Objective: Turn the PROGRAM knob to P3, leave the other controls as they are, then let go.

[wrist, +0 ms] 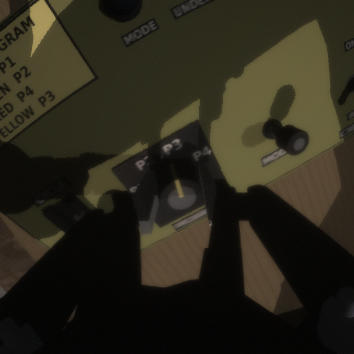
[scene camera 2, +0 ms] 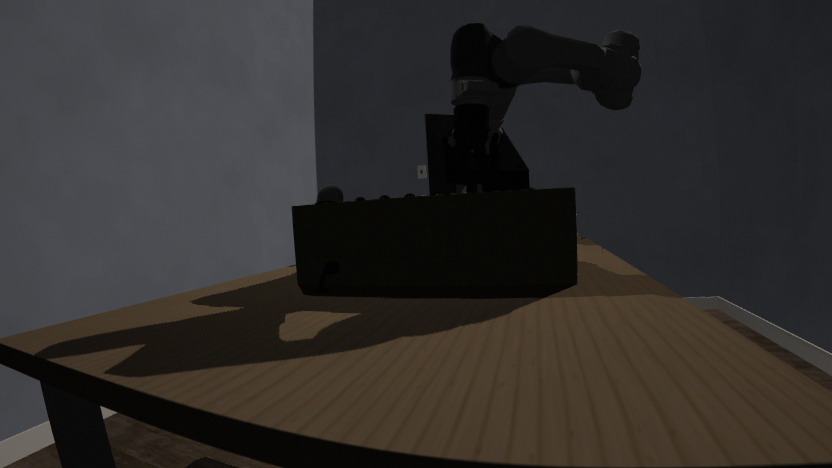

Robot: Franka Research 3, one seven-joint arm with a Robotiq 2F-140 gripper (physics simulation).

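Note:
The PROGRAM knob (wrist: 181, 198) is a dark round knob with a grey cap and a yellow pointer line. It sits on a dark dial plate (wrist: 131, 169) with white P-marks at the near edge of the green panel. In the wrist view the yellow line points up toward the P3 mark (wrist: 172, 145), with the P4 mark (wrist: 202, 153) to its right. My gripper (wrist: 178, 180) (scene camera 2: 472, 187) points down at the panel and is shut on the knob, one finger on each side. The fingers hide parts of the dial. In scene camera 2 the box hides the knob.
The green control box (scene camera 2: 436, 244) stands on the wooden table (scene camera 2: 581, 372). On its panel are a tilted lever (wrist: 291, 139) right of the dial, a dark round MODE knob (wrist: 121, 5), a dark control (wrist: 67, 212) left of the dial, and a yellow label card (wrist: 55, 75).

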